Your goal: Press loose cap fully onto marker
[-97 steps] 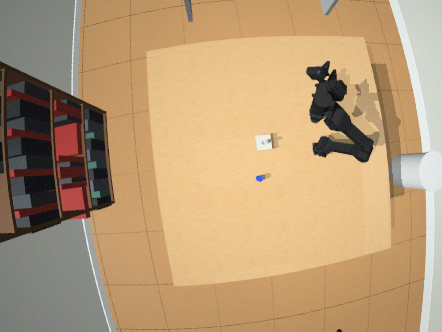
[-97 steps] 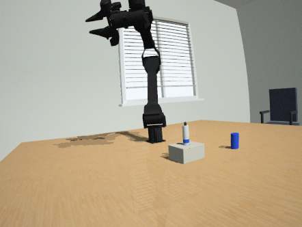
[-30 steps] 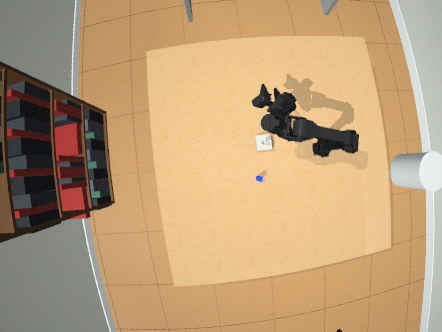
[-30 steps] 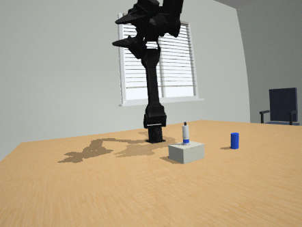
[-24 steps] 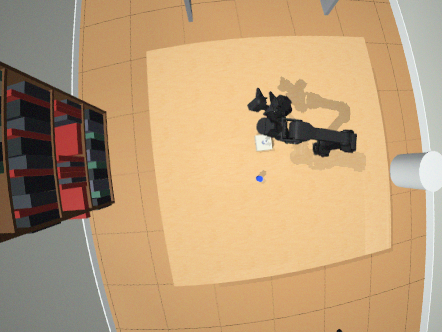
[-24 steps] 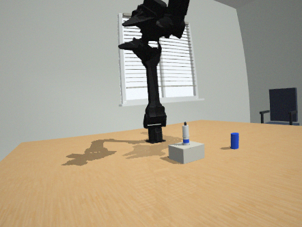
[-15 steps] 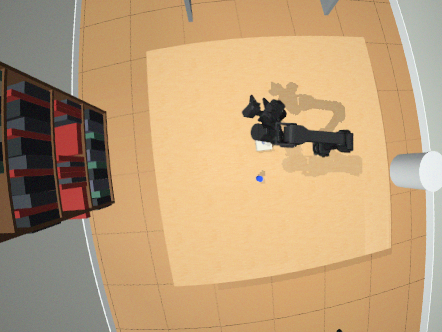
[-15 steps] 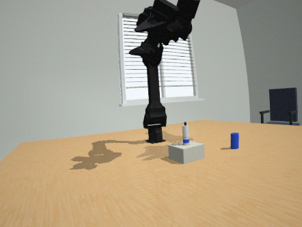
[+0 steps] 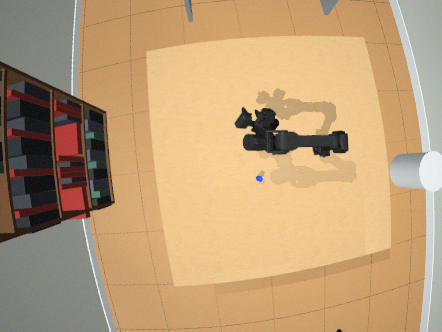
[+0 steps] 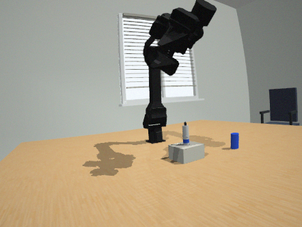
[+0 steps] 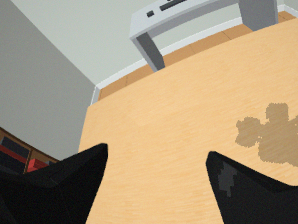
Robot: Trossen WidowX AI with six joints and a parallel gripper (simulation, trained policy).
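Right now the blue cap is 290 mm to the left of my gripper tip, 240 mm below it and 40 mm behind it. Round my gripper tip: pale holder block: 240 mm below, 120 mm to the left, 80 mm behind.
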